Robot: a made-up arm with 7 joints.
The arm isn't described. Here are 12 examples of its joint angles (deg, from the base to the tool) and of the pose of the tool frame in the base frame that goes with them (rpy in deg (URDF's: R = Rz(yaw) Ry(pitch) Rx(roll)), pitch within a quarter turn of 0, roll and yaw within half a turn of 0; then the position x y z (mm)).
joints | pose
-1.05 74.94 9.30 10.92 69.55 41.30 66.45 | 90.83 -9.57 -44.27 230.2 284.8 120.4
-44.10 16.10 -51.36 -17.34 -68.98 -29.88 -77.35 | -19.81 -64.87 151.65 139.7 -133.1 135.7
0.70 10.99 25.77 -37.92 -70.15 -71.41 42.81 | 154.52 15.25 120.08 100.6 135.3 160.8
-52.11 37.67 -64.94 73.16 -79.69 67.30 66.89 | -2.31 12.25 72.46 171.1 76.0 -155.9
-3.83 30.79 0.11 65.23 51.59 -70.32 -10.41 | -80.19 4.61 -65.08 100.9 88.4 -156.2
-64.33 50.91 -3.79 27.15 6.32 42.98 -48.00 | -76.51 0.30 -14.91 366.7 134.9 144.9
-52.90 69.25 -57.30 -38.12 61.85 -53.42 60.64 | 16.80 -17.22 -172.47 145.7 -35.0 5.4
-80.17 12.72 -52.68 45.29 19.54 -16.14 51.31 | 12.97 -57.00 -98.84 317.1 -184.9 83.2
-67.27 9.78 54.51 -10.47 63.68 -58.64 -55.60 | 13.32 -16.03 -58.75 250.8 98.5 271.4
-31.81 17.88 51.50 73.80 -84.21 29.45 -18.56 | 164.36 41.80 47.21 289.7 157.2 -69.9
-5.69 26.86 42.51 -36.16 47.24 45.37 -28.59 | -41.64 -24.43 25.21 172.5 223.9 111.8
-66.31 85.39 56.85 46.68 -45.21 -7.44 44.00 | 175.72 -0.63 139.73 141.2 311.9 397.8
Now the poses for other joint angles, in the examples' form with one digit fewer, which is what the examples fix.
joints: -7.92 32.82 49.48 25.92 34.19 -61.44 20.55
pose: 0.6 -55.0 -45.0 231 215 44
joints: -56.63 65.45 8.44 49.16 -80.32 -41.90 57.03
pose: -169.9 2.8 129.3 306 244 260
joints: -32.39 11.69 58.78 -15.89 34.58 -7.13 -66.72
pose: -52.9 -25.0 -22.8 226 205 146
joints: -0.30 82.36 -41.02 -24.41 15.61 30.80 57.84
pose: -0.9 -12.7 -40.9 131 146 -102
